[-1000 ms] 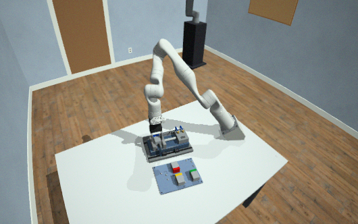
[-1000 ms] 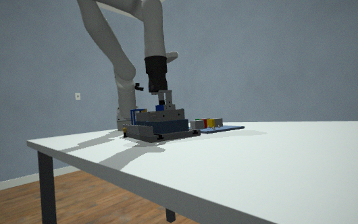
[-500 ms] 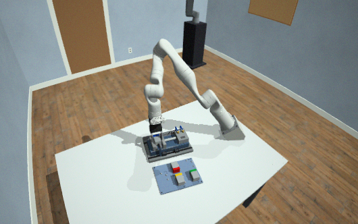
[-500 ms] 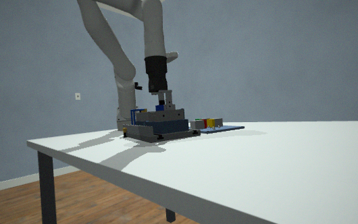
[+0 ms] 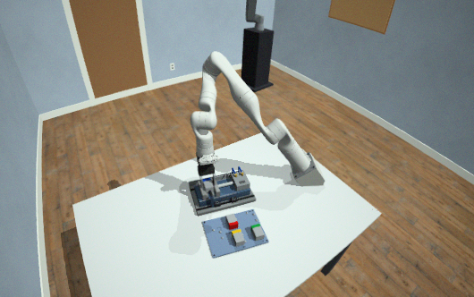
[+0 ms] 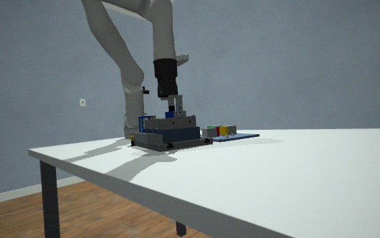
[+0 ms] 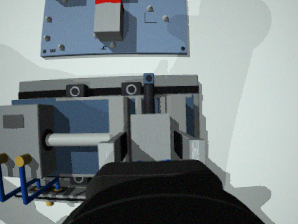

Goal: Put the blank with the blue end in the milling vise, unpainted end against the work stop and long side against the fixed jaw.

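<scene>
Right now my hand is 2 cm above the blue-ended blank. The rest, counted from my hand: red-ended blank 2 cm ahead, 19 cm to the left, 9 cm below; blue plate 3 cm ahead, 23 cm to the left, 12 cm below; milling vise 6 cm behind, 3 cm to the left, 8 cm below.
</scene>
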